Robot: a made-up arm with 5 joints.
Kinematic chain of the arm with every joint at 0, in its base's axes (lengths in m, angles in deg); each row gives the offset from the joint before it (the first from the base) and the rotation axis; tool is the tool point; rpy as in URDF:
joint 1: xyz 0 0 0.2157 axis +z
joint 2: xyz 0 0 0 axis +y
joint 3: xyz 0.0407 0 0.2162 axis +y
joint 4: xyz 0.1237 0 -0.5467 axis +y
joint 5: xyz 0.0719 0 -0.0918 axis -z
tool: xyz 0 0 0 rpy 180 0 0
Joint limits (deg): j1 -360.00..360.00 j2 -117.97..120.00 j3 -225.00..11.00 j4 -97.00..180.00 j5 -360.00..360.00
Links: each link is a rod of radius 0.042 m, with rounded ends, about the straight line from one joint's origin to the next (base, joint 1, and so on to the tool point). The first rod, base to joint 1, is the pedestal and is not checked.
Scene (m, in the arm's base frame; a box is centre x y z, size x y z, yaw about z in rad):
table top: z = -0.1
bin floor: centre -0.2 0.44 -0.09 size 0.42 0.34 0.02 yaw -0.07
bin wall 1: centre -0 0.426 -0.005 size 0.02 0.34 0.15 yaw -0.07
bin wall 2: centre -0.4 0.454 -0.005 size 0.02 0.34 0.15 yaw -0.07
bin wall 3: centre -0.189 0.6 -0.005 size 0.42 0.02 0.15 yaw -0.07
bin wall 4: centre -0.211 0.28 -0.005 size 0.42 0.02 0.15 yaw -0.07
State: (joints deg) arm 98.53 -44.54 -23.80 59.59 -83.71
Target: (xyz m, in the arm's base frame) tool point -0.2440 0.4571 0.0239
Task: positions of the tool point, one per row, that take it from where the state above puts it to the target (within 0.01 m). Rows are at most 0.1 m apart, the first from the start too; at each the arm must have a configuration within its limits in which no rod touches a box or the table.
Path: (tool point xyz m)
1: -0.1366 0.5079 0.1647
2: -0.1937 0.4899 0.0950
3: -0.2440 0.4571 0.0239

